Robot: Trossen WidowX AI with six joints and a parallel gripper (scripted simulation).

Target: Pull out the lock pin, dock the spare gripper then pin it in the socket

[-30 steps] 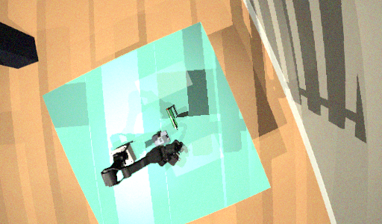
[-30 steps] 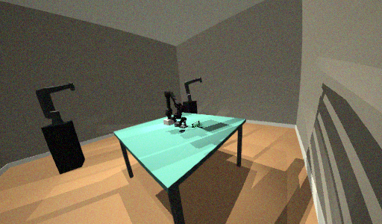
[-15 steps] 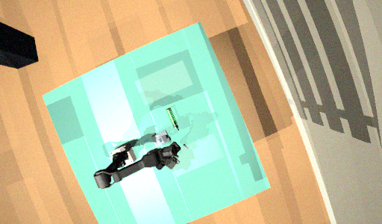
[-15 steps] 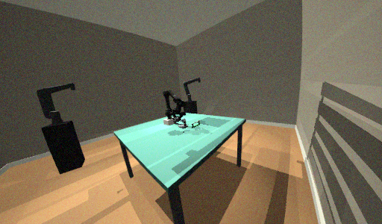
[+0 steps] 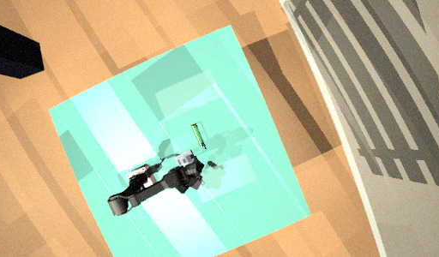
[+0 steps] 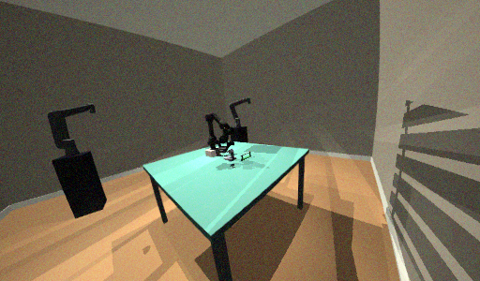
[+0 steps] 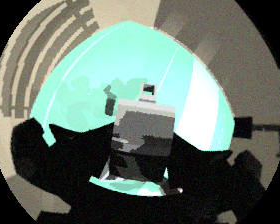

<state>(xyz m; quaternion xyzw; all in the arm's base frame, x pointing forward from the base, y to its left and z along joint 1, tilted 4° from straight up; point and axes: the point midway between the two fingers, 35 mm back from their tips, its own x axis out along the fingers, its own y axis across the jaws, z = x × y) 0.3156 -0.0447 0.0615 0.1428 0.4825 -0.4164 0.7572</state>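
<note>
My gripper tip is 20 mm below the spare gripper. From my gripper tip the other things lie so: green bar (50 mm ahead, 230 mm to the left, 90 mm below); then grey mount (40 mm behind, 110 mm to the left, 60 mm below).
</note>
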